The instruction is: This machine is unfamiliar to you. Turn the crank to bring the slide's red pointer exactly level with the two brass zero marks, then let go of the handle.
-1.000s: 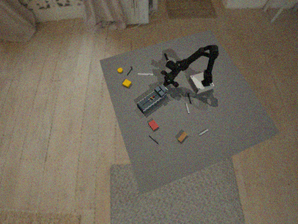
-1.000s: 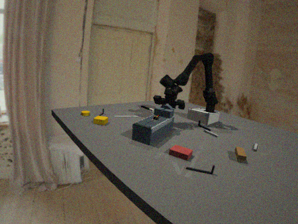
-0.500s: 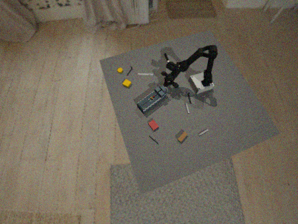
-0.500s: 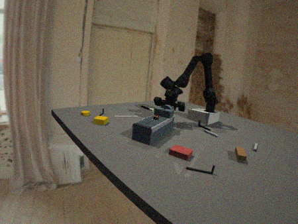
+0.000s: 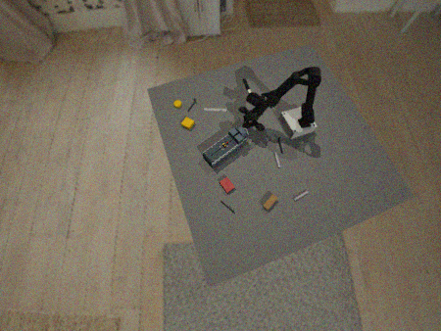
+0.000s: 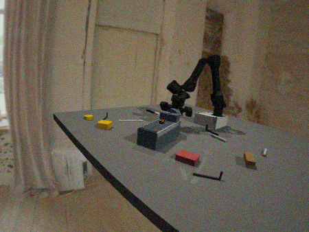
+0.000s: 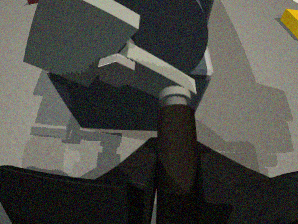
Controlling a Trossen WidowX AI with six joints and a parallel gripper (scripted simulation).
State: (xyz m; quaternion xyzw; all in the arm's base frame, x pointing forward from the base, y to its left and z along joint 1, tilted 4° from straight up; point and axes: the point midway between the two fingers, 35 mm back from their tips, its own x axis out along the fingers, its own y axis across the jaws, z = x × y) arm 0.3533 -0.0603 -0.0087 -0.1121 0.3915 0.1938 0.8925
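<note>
Right now my gripper tip is 12 cm short of the red pointer, 8 cm to the right of it and 3 cm below it. The rest, counted from my gripper tip: dark handle (2 cm behind, 2 cm above, 1 cm to the right); yellow block (32 cm ahead, 14 cm to the right, 3 cm below); red block (31 cm to the left, 17 cm ahead, 4 cm below).
</note>
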